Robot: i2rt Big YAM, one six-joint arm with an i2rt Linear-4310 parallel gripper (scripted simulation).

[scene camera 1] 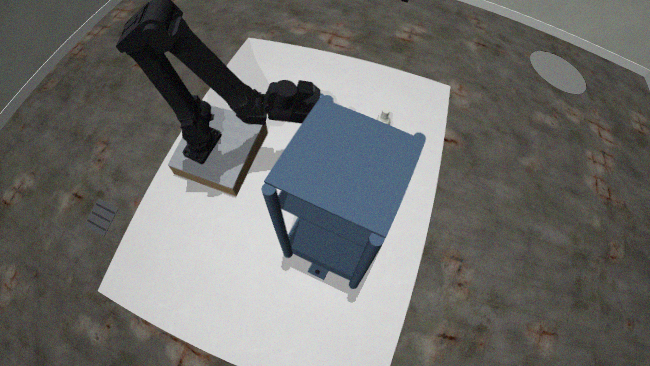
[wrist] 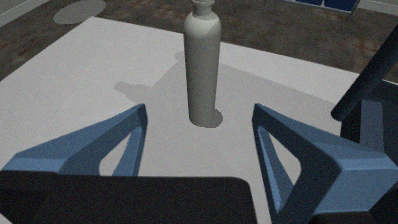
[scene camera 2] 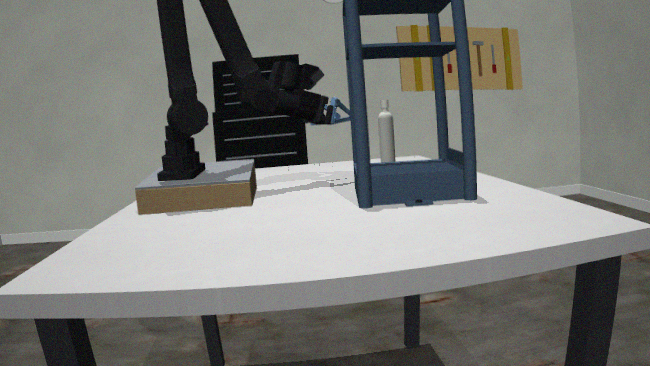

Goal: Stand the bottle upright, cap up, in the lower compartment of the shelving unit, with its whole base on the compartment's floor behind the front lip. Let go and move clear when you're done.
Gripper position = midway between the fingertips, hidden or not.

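Note:
Gripper (scene camera 2: 346, 117), also (wrist: 199, 111). Blue shelving unit (scene camera 1: 355, 167), also (scene camera 2: 453, 176). Bottle (scene camera 2: 385, 119) in sight.

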